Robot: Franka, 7 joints.
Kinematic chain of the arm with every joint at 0, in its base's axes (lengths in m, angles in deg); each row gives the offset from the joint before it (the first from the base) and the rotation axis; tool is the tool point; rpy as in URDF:
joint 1: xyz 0 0 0.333 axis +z
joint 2: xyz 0 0 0 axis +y
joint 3: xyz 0 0 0.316 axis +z
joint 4: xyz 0.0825 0 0 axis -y
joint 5: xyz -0.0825 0 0.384 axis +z
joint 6: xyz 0 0 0 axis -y
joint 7: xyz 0.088 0 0 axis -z
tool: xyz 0 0 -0.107 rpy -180 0 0
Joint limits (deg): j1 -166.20..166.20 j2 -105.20..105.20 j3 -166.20..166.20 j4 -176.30..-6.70 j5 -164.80..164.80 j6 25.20..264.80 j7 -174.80..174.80
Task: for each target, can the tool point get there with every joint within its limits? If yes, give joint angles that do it. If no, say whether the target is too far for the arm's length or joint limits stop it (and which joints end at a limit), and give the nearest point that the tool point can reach.
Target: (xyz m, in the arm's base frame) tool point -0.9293 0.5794 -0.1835
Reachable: no: too far | nearest point -0.6584 0.4105 -0.0330 | short by 0.353 m
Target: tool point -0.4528 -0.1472 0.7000
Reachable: yes | joints 114.77 68.07 117.38 -109.53 -121.25 174.58 -132.01
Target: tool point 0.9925 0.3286 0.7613
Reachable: no: too far | nearest point 0.7536 0.2495 0.6582 | short by 0.272 m
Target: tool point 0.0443 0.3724 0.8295
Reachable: yes | joints 9.17 -56.98 34.58 -115.27 -60.28 154.39 -2.19
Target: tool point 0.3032 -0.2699 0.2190
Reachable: yes | joints 46.13 54.64 -89.32 -150.30 99.46 95.26 23.54
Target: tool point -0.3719 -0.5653 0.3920
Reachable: yes | joints 115.64 -52.74 104.42 -95.74 23.70 125.37 147.77
